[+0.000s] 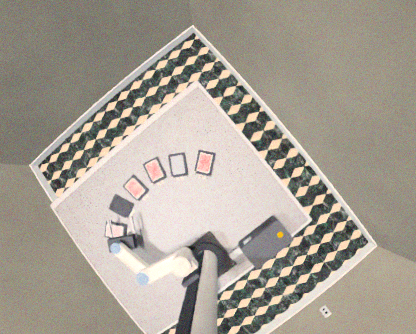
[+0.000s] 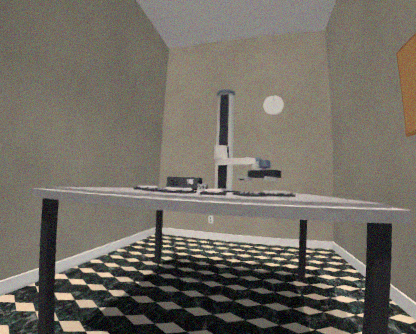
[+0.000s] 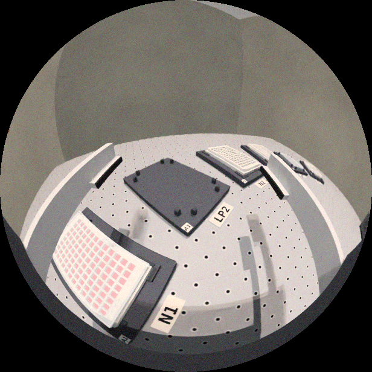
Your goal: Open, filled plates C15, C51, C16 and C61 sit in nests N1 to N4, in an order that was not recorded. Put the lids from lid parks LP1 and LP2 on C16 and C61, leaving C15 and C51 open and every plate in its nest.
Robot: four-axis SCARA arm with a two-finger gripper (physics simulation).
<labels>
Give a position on a nest N1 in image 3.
At 137,314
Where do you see a lid park LP2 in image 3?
At 163,187
</labels>
